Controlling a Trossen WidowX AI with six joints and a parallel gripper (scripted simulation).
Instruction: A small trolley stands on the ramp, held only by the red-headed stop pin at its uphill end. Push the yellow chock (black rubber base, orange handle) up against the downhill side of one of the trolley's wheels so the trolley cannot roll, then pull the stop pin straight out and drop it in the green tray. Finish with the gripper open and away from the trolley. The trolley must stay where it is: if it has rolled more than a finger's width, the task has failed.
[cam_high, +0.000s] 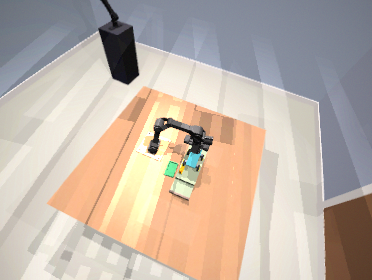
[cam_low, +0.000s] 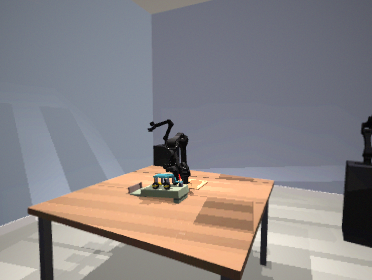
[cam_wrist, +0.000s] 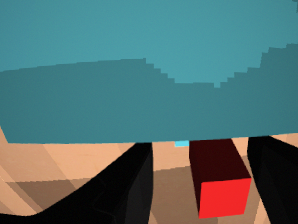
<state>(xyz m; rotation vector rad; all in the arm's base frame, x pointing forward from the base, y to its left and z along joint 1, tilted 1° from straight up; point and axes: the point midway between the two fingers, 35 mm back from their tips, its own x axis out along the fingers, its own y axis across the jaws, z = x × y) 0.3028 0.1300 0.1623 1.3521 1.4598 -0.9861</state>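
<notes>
The red-headed stop pin lies 10 mm below my gripper tip. Also, from my gripper tip: ramp: 30 mm ahead, 100 mm to the right, 90 mm below; blue trolley: 30 mm ahead, 100 mm to the right, 20 mm below; yellow chock: 20 mm behind, 200 mm to the right, 50 mm below.
</notes>
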